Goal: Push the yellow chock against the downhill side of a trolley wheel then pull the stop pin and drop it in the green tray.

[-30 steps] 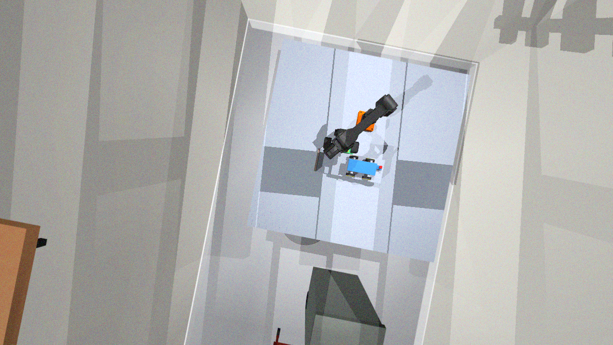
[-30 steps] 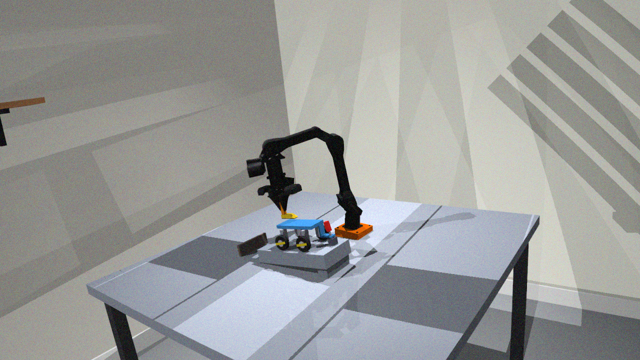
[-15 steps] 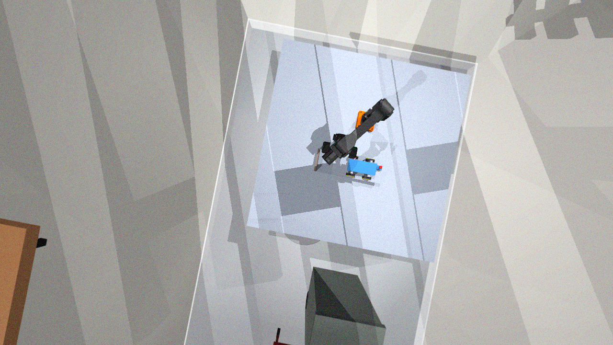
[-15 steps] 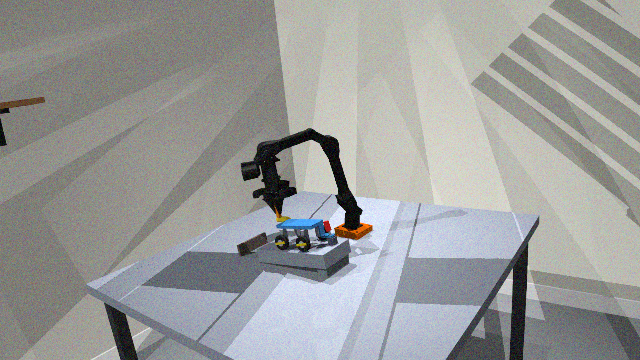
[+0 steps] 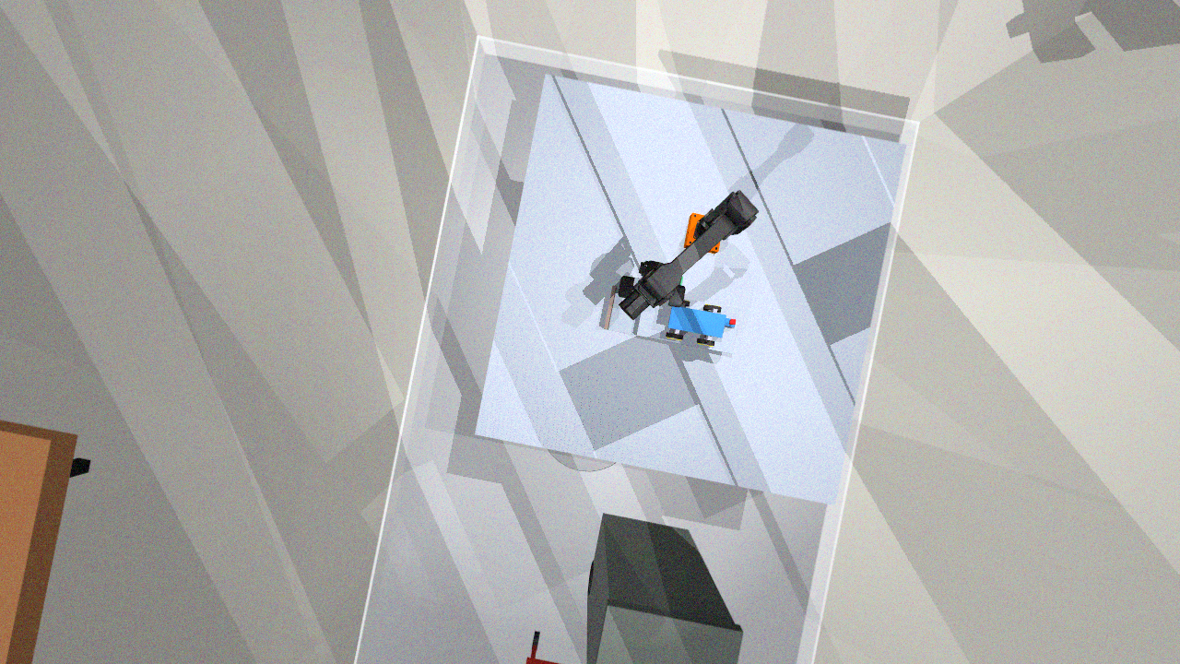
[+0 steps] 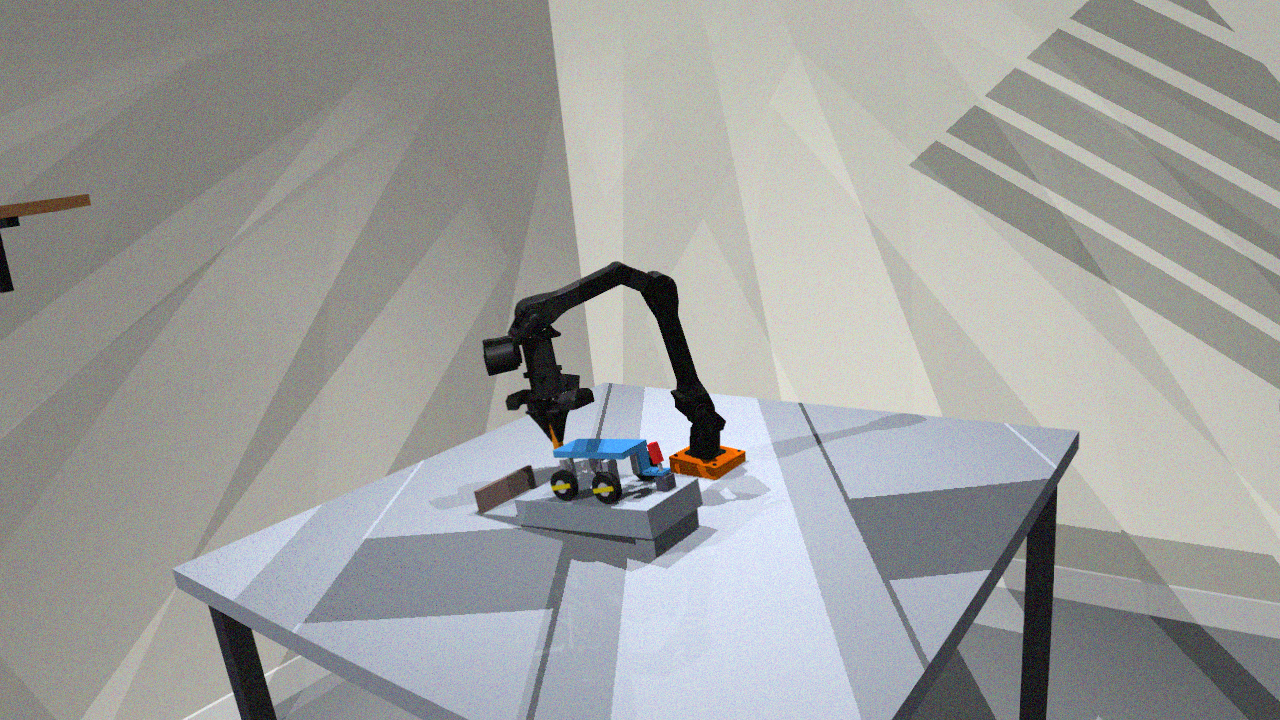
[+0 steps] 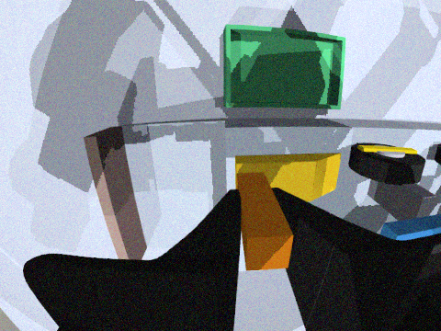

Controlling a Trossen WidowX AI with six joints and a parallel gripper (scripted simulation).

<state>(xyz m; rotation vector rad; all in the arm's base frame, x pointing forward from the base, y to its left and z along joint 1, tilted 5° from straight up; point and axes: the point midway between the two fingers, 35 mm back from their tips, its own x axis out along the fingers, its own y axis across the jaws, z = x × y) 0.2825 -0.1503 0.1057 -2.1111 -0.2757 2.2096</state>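
Now: the red-headed stop pin 20 mm ahead of my gripper tip, 270 mm to the left of it and 10 mm above it. Also, from my gripper tip: yellow chock 20 mm to the left, 10 mm below; then blue trolley 40 mm ahead, 160 mm to the left, 10 mm below; then green tray 70 mm behind, 60 mm to the left, 130 mm below.
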